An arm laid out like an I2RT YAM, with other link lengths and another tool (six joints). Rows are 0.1 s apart.
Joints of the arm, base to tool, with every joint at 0 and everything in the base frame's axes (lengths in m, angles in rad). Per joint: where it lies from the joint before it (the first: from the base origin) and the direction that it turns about. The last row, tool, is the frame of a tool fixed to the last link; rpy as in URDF.
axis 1: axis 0 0 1 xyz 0.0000 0.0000 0.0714
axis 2: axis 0 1 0 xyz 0.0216 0.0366 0.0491
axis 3: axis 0 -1 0 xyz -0.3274 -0.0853 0.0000
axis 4: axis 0 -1 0 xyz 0.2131 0.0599 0.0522
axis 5: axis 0 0 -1 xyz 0.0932 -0.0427 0.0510
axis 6: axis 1 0 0 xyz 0.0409 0.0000 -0.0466
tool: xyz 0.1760 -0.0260 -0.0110 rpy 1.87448 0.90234 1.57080
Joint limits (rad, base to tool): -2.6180..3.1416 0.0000..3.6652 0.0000..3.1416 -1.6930..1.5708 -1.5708..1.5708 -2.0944..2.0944
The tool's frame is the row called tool.
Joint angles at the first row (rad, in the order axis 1, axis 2, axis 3, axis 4, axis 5, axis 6):
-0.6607 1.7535 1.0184 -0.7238 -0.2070 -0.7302
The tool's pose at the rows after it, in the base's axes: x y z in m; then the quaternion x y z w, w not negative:
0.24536 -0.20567 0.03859 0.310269 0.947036 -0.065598 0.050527
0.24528 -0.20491 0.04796 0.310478 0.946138 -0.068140 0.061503
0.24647 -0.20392 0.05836 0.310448 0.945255 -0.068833 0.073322
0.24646 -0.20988 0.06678 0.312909 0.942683 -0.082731 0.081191
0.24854 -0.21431 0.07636 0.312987 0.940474 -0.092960 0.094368
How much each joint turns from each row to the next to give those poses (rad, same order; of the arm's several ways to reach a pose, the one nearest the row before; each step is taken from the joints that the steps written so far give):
-0.0004 -0.0305 -0.0033 -0.0095 -0.0073 0.0269
-0.0001 -0.0326 0.0008 -0.0110 -0.0027 0.0001
0.0003 -0.0308 0.0079 -0.0159 -0.0066 0.0003
-0.0002 -0.0203 0.0118 -0.0068 0.0213 0.0032
0.0002 -0.0236 0.0093 -0.0011 0.0104 -0.0011

